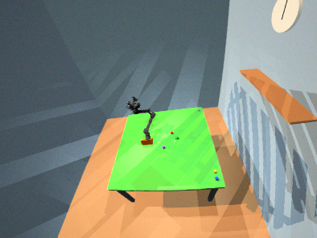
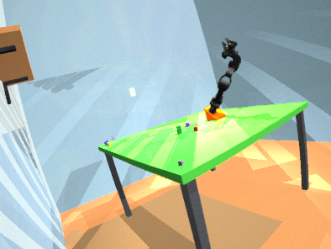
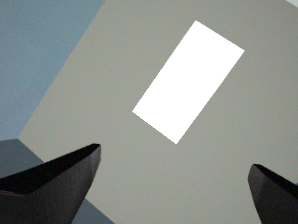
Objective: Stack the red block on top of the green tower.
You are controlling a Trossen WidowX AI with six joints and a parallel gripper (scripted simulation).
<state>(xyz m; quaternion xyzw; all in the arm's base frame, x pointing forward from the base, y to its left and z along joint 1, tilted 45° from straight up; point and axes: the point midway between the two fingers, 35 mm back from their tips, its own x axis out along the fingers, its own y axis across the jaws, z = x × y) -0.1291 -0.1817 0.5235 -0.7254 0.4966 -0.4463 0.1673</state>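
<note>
My gripper tip is now 600 mm above the red block, 410 mm short of it and 140 mm to the left of it.
</note>
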